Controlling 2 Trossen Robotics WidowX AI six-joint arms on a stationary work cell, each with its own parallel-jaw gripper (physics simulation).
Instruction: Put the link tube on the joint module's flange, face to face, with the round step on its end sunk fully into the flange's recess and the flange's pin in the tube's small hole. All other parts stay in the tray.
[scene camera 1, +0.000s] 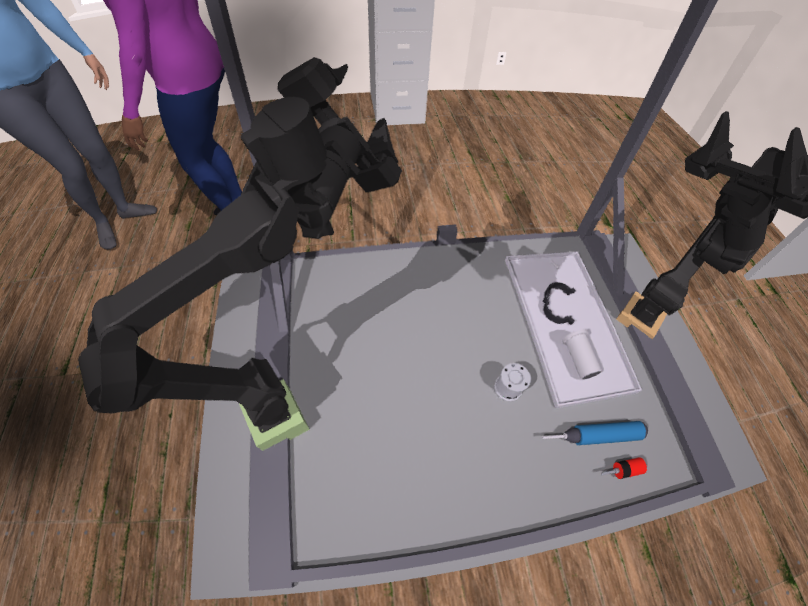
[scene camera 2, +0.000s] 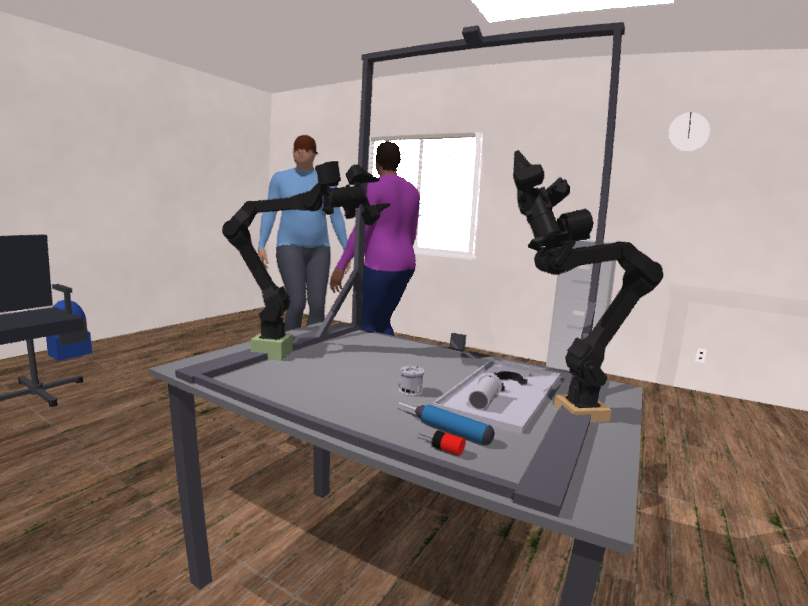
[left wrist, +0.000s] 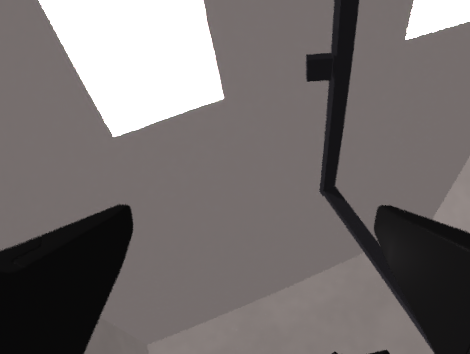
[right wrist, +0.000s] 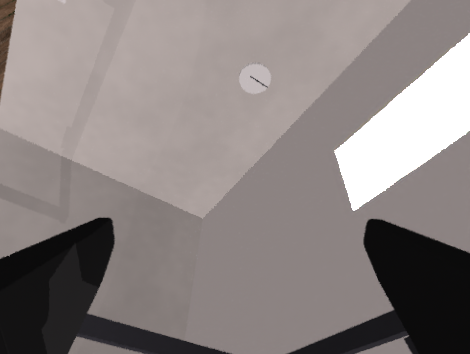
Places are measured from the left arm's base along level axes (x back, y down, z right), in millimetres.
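Pixels of known places: left gripper, fingertip midpoint: (scene camera 1: 758, 119) (scene camera 2: 517, 161) (left wrist: 254, 218); right gripper, fingertip midpoint: (scene camera 1: 364, 93) (scene camera 2: 384, 192) (right wrist: 241, 230); left arm's base, origin of the base link: (scene camera 1: 645, 313) (scene camera 2: 582, 402); right arm's base, origin of the base link: (scene camera 1: 270, 411) (scene camera 2: 272, 336).
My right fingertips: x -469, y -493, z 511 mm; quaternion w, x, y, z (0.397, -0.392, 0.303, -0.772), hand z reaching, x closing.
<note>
Ahead of a thing's pixels: the offset from my right fingertips to its top centre. "spot": to the spot under its first point.
The white link tube {dx +235, dy +455, dz -441 mm} (scene camera 1: 582, 355) (scene camera 2: 486, 390) lies on its side in the shallow pale tray {dx +315, dy +507, dz -368 mm} (scene camera 1: 538, 270) (scene camera 2: 522, 416). The joint module {dx +63, dy +458, dz -360 mm} (scene camera 1: 512, 382) (scene camera 2: 411, 380) stands upright on the table just left of the tray, its round flange with small holes facing up. The pin and the tube's small hole are too small to tell. My left gripper (scene camera 1: 761, 122) (scene camera 2: 540, 168) (left wrist: 254, 218) is open and empty, raised high above the right side and pointing upward. My right gripper (scene camera 1: 364, 94) (scene camera 2: 382, 191) (right wrist: 241, 230) is open and empty, high above the table and far from the parts.
A black C-shaped part {spot: dx +301, dy +496, dz -304 mm} (scene camera 1: 548, 303) (scene camera 2: 512, 377) lies in the tray behind the tube. A blue-handled screwdriver {spot: dx +115, dy +482, dz -583 mm} (scene camera 1: 610, 432) (scene camera 2: 456, 424) and a short red-and-black tool {dx +78, dy +488, dz -649 mm} (scene camera 1: 631, 467) (scene camera 2: 450, 443) lie in front of the tray. Frame posts rise at the table's sides.
</note>
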